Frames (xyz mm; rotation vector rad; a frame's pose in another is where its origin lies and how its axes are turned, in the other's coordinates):
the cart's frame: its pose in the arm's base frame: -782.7 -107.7 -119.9 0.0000 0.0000 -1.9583
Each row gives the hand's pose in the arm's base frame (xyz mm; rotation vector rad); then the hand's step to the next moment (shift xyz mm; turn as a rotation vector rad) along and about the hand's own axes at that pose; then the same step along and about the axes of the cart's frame.
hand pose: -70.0 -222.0 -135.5 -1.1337 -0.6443 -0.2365
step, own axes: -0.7 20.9 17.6 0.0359 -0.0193 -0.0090
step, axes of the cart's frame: -23.9 -6.1 -11.7 0.0018 0.0249 0.0334
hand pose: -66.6 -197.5 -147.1 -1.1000 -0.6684 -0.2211
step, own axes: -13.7 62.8 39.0 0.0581 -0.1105 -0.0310
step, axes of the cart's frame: -57.8 -18.9 -44.2 0.0617 0.0300 0.1088
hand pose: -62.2 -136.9 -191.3 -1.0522 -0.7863 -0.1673
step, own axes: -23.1 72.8 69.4 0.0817 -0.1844 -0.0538
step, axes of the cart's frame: -76.3 -49.0 -49.2 0.1116 0.0428 0.1711
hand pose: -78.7 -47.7 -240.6 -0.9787 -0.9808 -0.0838
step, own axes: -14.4 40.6 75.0 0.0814 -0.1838 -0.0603
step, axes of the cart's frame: -53.4 -63.9 -23.4 0.1141 0.0486 0.1693
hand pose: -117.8 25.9 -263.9 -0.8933 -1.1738 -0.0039
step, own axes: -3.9 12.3 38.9 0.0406 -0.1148 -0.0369
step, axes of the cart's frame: -17.6 -36.4 -6.8 0.0768 0.0272 0.0977
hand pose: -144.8 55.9 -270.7 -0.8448 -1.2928 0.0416
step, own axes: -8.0 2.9 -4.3 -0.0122 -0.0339 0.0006
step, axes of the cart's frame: 2.8 3.7 -8.3 0.0343 -0.0061 0.0093
